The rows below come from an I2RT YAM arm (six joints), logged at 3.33 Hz.
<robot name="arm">
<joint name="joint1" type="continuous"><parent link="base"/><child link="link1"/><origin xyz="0.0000 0.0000 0.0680" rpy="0.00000 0.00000 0.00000"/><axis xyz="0 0 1"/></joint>
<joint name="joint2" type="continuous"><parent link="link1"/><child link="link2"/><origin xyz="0.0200 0.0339 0.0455" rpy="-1.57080 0.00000 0.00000"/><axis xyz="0 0 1"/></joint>
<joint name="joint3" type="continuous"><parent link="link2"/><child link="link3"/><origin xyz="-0.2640 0.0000 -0.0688" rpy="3.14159 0.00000 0.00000"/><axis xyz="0 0 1"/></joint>
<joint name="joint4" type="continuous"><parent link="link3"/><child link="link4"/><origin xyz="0.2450 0.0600 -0.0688" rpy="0.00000 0.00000 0.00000"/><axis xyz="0 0 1"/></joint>
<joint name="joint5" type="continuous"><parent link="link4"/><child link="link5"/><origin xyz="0.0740 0.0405 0.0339" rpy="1.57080 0.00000 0.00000"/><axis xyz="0 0 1"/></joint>
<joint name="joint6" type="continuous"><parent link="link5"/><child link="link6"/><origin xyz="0.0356 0.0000 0.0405" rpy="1.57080 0.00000 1.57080"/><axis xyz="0 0 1"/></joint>
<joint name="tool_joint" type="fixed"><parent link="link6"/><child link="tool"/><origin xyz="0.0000 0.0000 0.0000" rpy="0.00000 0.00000 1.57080"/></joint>
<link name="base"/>
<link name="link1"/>
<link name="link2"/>
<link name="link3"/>
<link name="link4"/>
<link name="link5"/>
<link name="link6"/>
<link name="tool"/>
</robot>
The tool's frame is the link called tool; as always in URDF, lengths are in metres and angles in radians. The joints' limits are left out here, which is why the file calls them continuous.
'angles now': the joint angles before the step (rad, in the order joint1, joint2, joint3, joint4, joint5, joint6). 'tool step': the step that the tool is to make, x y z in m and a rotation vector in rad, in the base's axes. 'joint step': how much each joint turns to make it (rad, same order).
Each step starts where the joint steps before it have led.
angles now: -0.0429 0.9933 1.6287 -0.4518 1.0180 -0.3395
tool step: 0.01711 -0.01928 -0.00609 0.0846 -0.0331 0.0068
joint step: -0.1432 0.0620 0.0412 -0.1033 -0.1386 0.1809
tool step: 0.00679 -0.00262 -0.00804 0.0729 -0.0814 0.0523
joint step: -0.0182 0.0016 -0.0269 -0.0076 -0.0669 0.1360
